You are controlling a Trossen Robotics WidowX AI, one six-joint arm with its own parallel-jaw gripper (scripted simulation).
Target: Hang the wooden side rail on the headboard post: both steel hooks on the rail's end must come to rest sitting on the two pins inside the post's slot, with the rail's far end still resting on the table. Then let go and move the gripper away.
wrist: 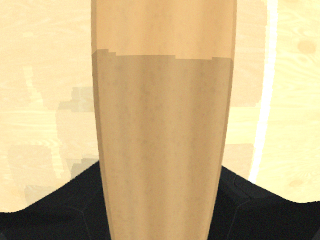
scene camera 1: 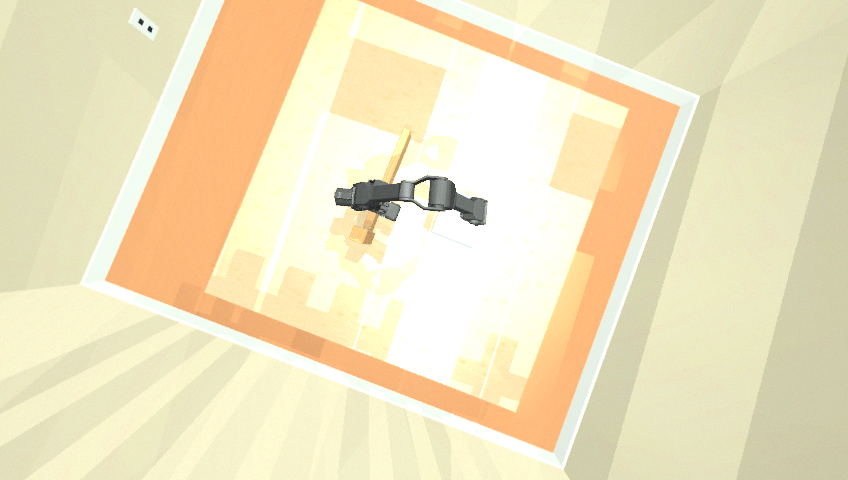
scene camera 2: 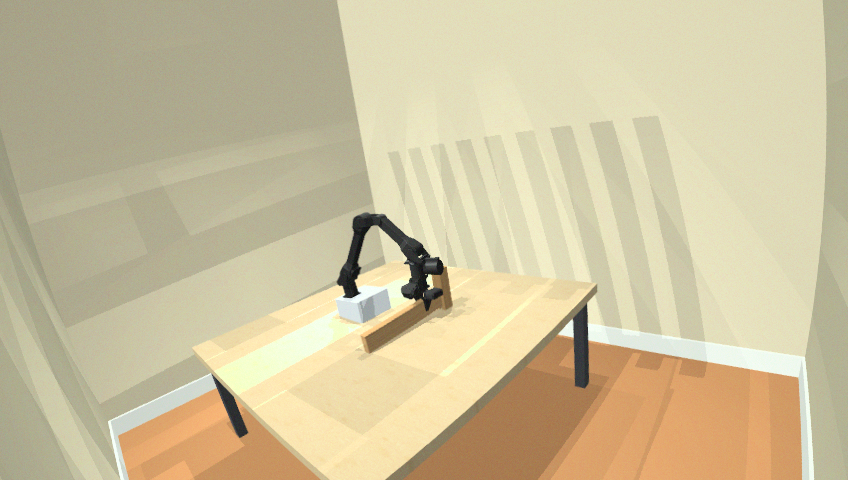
Labels:
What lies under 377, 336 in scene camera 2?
A wooden side rail.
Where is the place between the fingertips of the gripper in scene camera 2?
At 424, 310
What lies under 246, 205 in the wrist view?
The gripper.

